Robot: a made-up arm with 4 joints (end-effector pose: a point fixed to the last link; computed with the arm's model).
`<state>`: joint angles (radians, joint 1 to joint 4).
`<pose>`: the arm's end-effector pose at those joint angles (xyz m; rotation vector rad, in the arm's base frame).
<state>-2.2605 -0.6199 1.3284 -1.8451</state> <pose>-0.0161 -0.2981 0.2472 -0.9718 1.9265 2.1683</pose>
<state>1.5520 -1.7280 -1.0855 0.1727</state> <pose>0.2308 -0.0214 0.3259 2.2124 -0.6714 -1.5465</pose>
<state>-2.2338 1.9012 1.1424 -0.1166</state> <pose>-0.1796 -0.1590 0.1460 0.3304 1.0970 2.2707</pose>
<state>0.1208 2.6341 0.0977 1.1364</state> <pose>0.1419 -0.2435 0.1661 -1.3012 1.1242 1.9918</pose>
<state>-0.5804 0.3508 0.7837 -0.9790</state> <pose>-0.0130 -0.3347 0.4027 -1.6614 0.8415 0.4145</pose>
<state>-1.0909 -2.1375 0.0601 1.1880</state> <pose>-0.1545 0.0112 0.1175 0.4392 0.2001 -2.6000</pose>
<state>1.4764 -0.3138 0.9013 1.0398</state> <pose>-0.0327 -0.2289 0.1343 0.1961 0.4282 0.2718</pose>
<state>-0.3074 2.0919 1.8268 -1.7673</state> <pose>-0.1109 0.0291 0.4454 0.9150 2.4023 -1.7544</pose>
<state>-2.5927 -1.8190 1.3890 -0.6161</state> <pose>0.1250 -0.1808 0.4051 0.3543 -1.4791 0.2369</pose>
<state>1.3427 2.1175 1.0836 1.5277</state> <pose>-0.0064 -0.2489 0.5302 -1.9616 0.7112 -0.1525</pose>
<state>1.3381 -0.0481 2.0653 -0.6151</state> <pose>0.0079 -0.2358 0.5601 -2.0817 0.2005 -0.1737</pose>
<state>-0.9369 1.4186 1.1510 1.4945</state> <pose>-0.0603 -0.3594 0.3271 0.4957 -2.7608 -1.2186</pose>
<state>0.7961 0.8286 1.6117 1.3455</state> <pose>-0.0802 -0.3146 0.4270 -1.0582 1.6387 -0.0416</pose>
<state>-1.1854 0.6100 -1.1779 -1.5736</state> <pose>-0.3277 -0.1558 0.4641 -1.6560 0.8667 -1.2451</pose>
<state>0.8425 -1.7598 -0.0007 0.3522</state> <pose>0.0083 0.0573 0.1631 1.4306 0.2882 -1.3906</pose>
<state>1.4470 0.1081 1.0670 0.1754</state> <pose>-0.0323 -0.3672 0.3263 -0.8760 0.0600 -0.2740</pose>
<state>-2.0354 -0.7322 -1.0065 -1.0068</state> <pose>-0.1515 0.0675 0.5265 2.4342 -1.0113 1.1492</pose>
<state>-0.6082 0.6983 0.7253 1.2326</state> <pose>-0.2342 -0.3201 0.3523 0.1435 2.3952 0.4768</pose>
